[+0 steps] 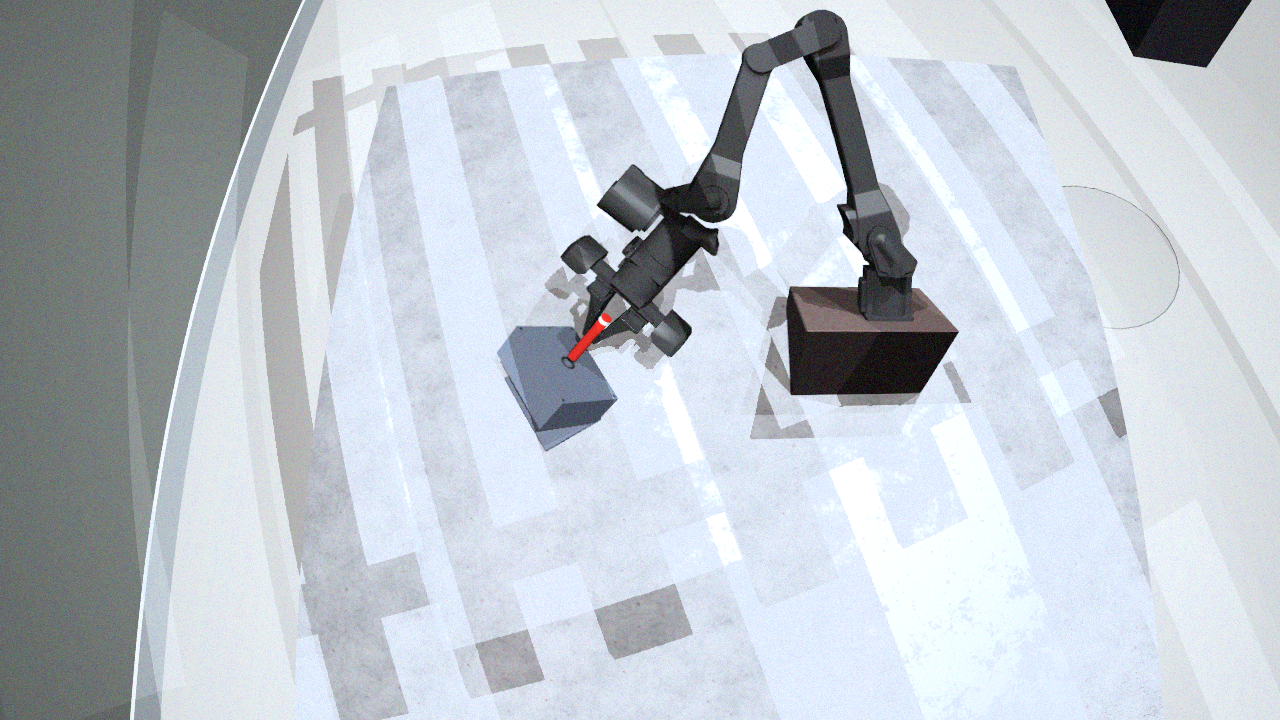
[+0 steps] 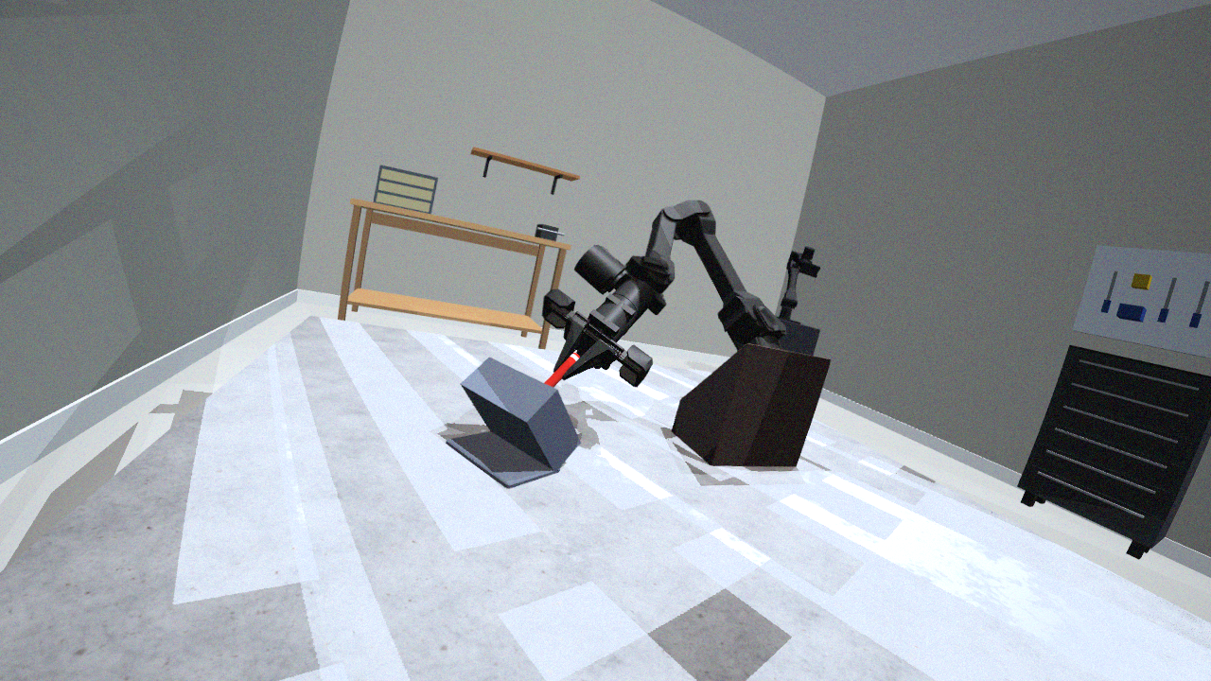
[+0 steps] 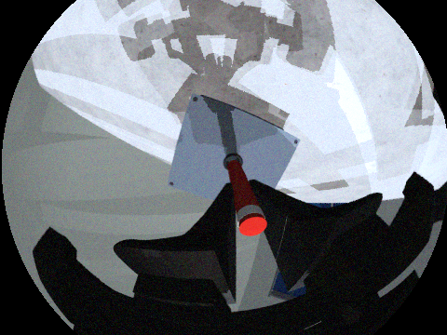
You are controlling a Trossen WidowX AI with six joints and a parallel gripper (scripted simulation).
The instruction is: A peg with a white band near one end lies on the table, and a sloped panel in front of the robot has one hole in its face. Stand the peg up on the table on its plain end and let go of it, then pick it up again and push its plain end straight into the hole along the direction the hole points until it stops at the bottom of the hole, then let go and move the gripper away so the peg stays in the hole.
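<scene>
The sloped panel is 50 mm ahead of my gripper tip, 30 mm to the left of it and 50 mm below it. Round my gripper tip: red peg 10 mm behind, 10 mm to the right, 10 mm above.
</scene>
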